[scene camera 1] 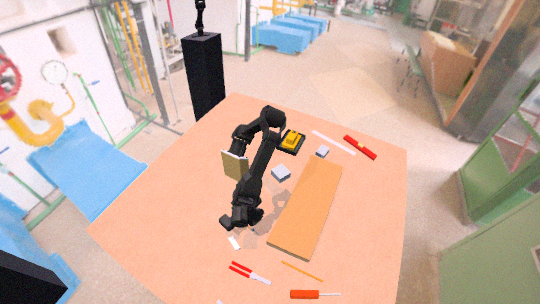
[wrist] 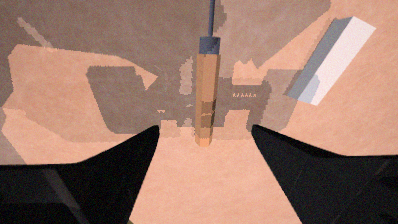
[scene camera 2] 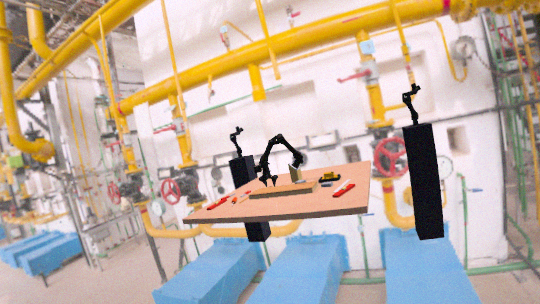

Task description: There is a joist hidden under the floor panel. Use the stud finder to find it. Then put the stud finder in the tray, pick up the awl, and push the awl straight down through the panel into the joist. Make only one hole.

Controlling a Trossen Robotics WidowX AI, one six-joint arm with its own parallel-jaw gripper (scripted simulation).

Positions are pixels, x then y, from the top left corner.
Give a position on a white block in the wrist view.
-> At 344, 39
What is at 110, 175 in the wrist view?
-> The gripper.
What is the gripper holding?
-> Nothing.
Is the gripper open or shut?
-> Open.
